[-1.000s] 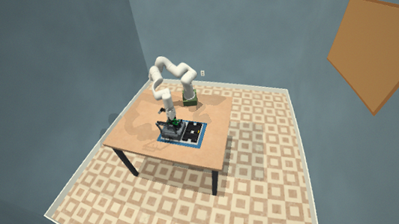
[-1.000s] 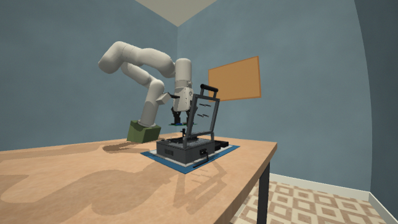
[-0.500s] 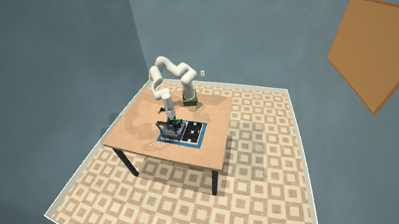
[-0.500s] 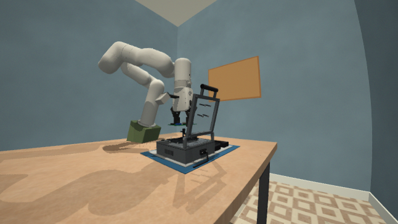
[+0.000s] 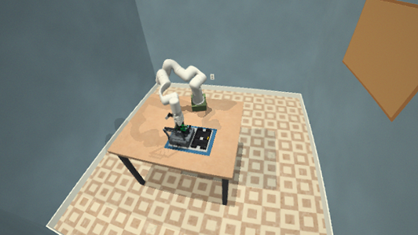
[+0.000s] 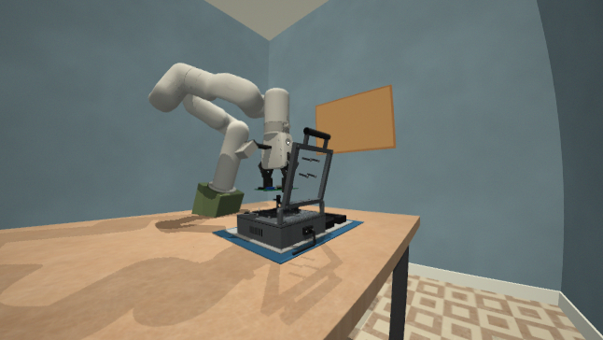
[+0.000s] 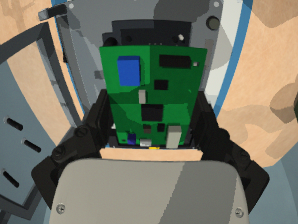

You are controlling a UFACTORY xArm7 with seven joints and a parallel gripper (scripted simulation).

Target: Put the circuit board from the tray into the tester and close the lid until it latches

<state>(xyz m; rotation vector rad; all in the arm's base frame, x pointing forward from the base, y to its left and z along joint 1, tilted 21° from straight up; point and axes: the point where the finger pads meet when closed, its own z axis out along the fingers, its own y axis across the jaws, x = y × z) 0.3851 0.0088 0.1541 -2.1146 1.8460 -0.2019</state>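
Now: the grey tester 30 mm ahead of my hand, 40 mm to the left of it and 20 mm below it. Also, from my hand: clear lid (120 mm ahead, 20 mm to the left, 50 mm above); green circuit board (right at my hand).
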